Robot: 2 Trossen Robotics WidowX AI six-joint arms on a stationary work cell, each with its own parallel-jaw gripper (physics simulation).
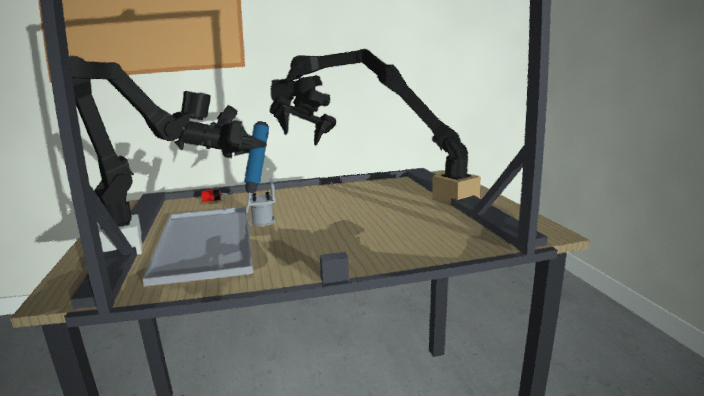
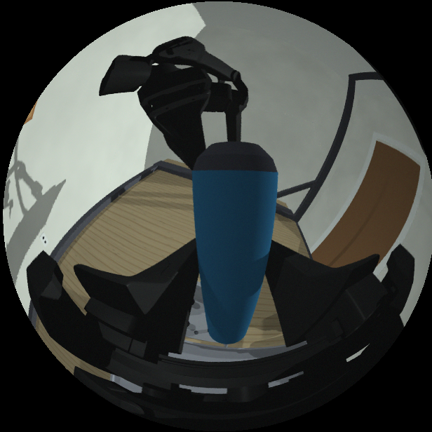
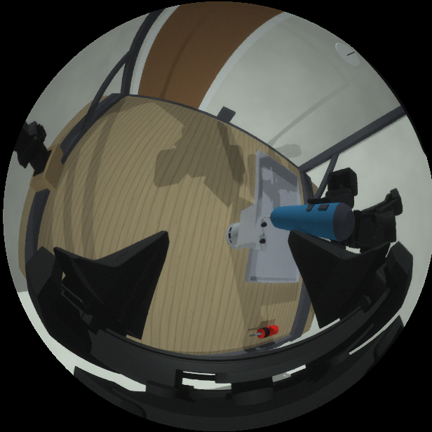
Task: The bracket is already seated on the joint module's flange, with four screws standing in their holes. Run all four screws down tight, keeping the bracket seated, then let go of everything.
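Places are measured from the left arm's base along level axes (x ahead, y left, z up), in centimetres.
Pixels of known places: left gripper, fingertip midpoint: [image 1: 264, 146]; right gripper, fingertip midpoint: [image 1: 301, 139]; left arm's base at its link origin: [image 1: 116, 223]; right arm's base at its link origin: [image 1: 456, 176].
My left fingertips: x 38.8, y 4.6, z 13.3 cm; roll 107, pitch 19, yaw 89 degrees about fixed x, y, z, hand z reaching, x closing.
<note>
For each thing: its middle in the pictures, then the offset to it from my left fingertips.
- blue power screwdriver at the middle of its body: [image 1: 254, 167] dz -4.8, dx -3.3, dy -1.7 cm
- grey bracket at the middle of its body: [image 1: 260, 192] dz -12.0, dx -2.3, dy -1.0 cm
- round joint module at the middle of its body: [image 1: 262, 210] dz -17.0, dx -2.3, dy -1.0 cm
- shallow grey tray at the middle of its body: [image 1: 204, 239] dz -19.4, dx -18.7, dy -8.9 cm
- black tool at the middle of its body: [image 1: 217, 194] dz -18.4, dx -10.8, dy +27.0 cm
- dark block at the middle of its body: [image 1: 334, 267] dz -17.0, dx +2.3, dy -42.3 cm
My left gripper [image 1: 258, 144] [image 2: 230, 243] is shut on a blue power screwdriver [image 1: 256, 162] [image 2: 235, 220] [image 3: 307, 220], which stands nearly upright, slightly tilted, nose down. Its thin bit reaches the left part of the grey bracket [image 1: 261, 201] [image 3: 247, 226]; the exact contact is too small to see. The bracket sits on the round joint module [image 1: 262, 215] [image 3: 232, 236]. Two dark screw heads, one [image 1: 254, 197] beside the other [image 1: 267, 196], show above the bracket plate; the other screws cannot be made out. My right gripper [image 1: 301, 138] [image 3: 230, 237] is open and empty, high to the right of the screwdriver.
A shallow grey tray [image 1: 200, 277] [image 3: 274, 280] lies beside the module. A red and black tool [image 1: 210, 195] [image 3: 267, 331] lies near the back edge. A dark block [image 1: 334, 268] [image 3: 226, 114] stands at the front edge. Frame posts rise at both sides.
</note>
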